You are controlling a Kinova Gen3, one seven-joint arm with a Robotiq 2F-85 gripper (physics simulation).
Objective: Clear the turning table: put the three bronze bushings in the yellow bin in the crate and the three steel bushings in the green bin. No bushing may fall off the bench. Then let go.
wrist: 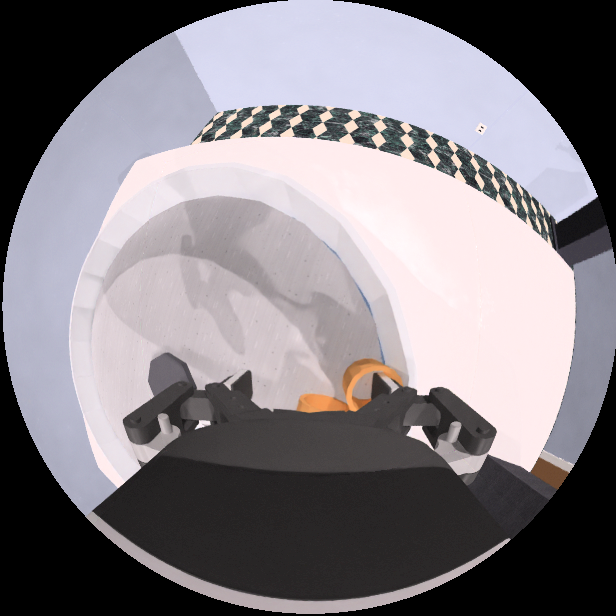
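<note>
The round grey turning table with its white rim fills the left and middle of the wrist view. My gripper is open, low over the table's near right part, with its fingertips wide apart. A bronze bushing, an orange ring seen tilted, lies just inside my right fingertip, near the table's rim. A second orange piece shows between the fingers, mostly hidden by the gripper body; I cannot tell whether it is another bushing. No steel bushing and no bin is in view.
The white bench top surrounds the turning table. Its far edge meets a strip of checkered floor. A brown corner of something shows at the lower right, beside the gripper.
</note>
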